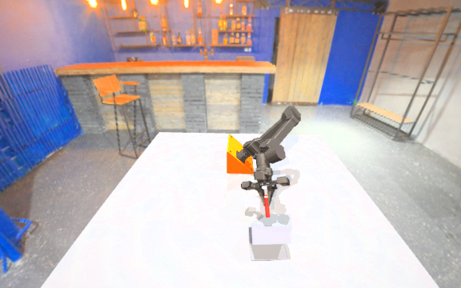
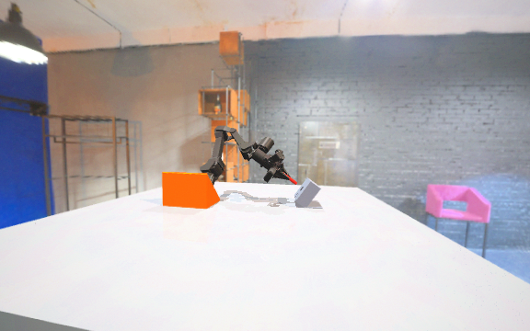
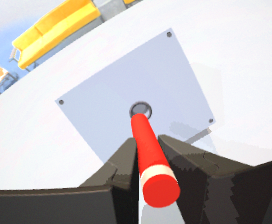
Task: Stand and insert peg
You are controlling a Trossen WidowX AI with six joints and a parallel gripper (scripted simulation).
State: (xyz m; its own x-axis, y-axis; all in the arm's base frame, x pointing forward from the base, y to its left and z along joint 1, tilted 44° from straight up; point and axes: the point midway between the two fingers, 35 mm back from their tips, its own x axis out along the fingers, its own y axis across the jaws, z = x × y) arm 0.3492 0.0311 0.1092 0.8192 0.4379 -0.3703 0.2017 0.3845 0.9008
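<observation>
The grey sloped panel is 8 cm ahead of my gripper tip and 6 cm below it. Also, from my gripper tip: red peg: 1 cm behind, 1 cm above.
</observation>
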